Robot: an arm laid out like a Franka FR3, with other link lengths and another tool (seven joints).
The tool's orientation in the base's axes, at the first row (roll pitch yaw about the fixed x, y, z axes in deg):
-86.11 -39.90 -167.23
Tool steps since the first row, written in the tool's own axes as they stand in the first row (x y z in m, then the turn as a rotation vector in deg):
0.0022 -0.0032 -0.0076 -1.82 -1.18 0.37
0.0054 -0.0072 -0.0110 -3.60 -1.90 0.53
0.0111 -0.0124 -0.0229 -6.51 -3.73 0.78
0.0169 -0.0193 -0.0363 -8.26 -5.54 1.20
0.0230 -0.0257 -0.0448 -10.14 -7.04 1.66
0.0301 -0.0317 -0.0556 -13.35 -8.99 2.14
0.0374 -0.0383 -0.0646 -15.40 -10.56 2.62
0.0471 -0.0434 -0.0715 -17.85 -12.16 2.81
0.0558 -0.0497 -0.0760 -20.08 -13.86 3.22
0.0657 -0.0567 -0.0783 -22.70 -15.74 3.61
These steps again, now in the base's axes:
-0.0017 0.0076 0.0035 2.18 0.20 -0.25
-0.0025 0.0112 0.0084 3.99 0.49 -0.83
-0.0068 0.0228 0.0154 7.35 1.13 -1.28
-0.0104 0.0361 0.0237 9.87 1.39 -1.00
-0.0133 0.0446 0.0321 12.31 1.58 -1.03
-0.0178 0.0550 0.0407 16.03 2.07 -1.57
-0.0216 0.0638 0.0499 18.64 2.28 -1.66
-0.0276 0.0699 0.0597 21.50 2.84 -2.00
-0.0315 0.0741 0.0699 24.31 3.18 -2.10
-0.0352 0.0761 0.0815 27.52 3.64 -2.33

